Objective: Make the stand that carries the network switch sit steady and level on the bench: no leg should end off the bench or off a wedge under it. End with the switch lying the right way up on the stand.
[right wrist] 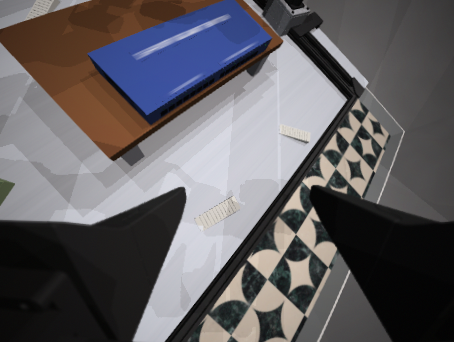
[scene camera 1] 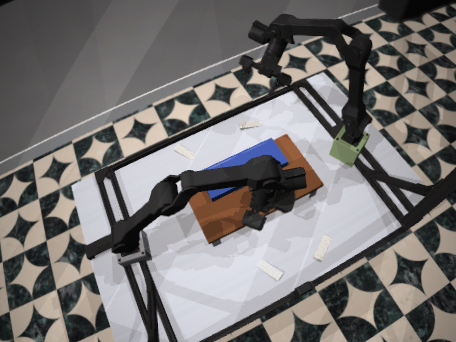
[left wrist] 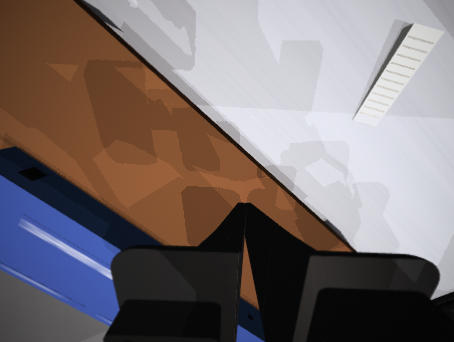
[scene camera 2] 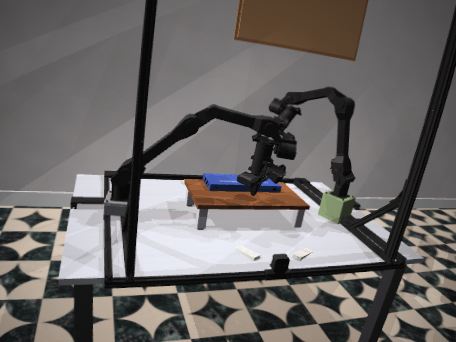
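Seen in the pictures: left gripper, fingertip midpoint: [scene camera 1: 261,206] [left wrist: 243,209] [scene camera 2: 252,195]; right gripper, fingertip midpoint: [right wrist: 247,192] [scene camera 1: 255,92]; left arm's base, origin of the base link: [right wrist: 292,0] [scene camera 1: 129,245] [scene camera 2: 120,197]; right arm's base, origin of the base link: [scene camera 1: 352,137] [scene camera 2: 339,195].
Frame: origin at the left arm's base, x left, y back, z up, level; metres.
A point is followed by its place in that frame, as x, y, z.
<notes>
The brown stand [scene camera 1: 225,222] {-0.041, -0.329, 0.035} [scene camera 2: 240,200] {-0.023, -0.414, 0.035} [left wrist: 130,110] {-0.013, -0.549, 0.035} [right wrist: 75,105] {0.122, -0.641, 0.035} is upright on the bench and looks about level; a small gap under a leg cannot be told. The blue switch [scene camera 1: 250,152] {0.161, -0.486, 0.062} [scene camera 2: 220,183] {0.056, -0.349, 0.062} [left wrist: 65,240] {0.096, -0.512, 0.063} [right wrist: 175,60] {0.134, -0.497, 0.062} lies flat on it, near its back edge in scene camera 2. Wedges [scene camera 1: 250,125] {0.358, -0.554, -0.059} [scene camera 1: 184,151] {0.334, -0.265, -0.059} [scene camera 1: 322,248] {-0.205, -0.607, -0.058} [scene camera 1: 270,269] {-0.210, -0.420, -0.058} lie apart from the stand. My left gripper [scene camera 2: 254,192] {-0.039, -0.450, 0.064} [left wrist: 243,209] {-0.039, -0.450, 0.064} is shut and empty, over the stand top beside the switch; contact cannot be told. My right gripper [right wrist: 247,192] {0.331, -0.569, 0.157} is open and empty, high past the bench edge.
The bench [scene camera 1: 175,295] {-0.191, -0.100, -0.066} [scene camera 2: 165,250] {-0.218, -0.161, -0.065} has a black frame around it, with uprights in scene camera 2. A green block [scene camera 1: 348,147] {0.075, -0.826, 0.035} [scene camera 2: 336,207] {0.061, -0.834, -0.001} sits under the right arm's base. The left arm reaches across above the switch and stand in scene camera 1.
</notes>
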